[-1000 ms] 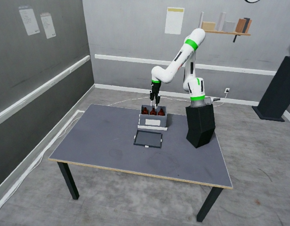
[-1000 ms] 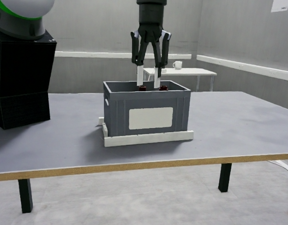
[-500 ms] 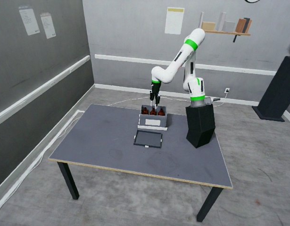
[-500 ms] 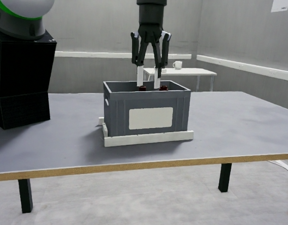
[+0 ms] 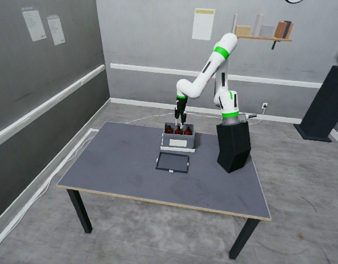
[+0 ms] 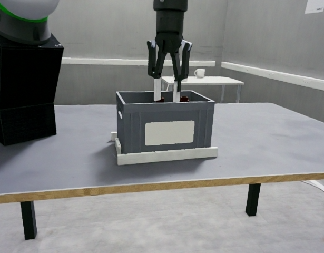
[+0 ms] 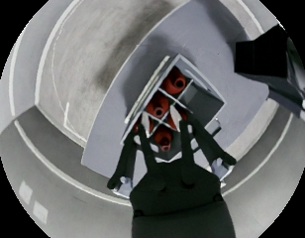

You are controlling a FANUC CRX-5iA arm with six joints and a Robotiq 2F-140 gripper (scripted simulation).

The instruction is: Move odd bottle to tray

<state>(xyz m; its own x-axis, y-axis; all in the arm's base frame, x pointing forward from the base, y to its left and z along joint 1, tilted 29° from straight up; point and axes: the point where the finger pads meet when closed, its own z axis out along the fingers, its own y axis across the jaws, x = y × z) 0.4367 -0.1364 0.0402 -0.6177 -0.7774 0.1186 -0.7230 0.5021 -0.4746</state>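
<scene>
The grey crate is 120 mm below my hand and 50 mm to the left of it. From my hand the other things lie so: dark tray: 310 mm to the left, 190 mm below, 10 mm ahead.
</scene>
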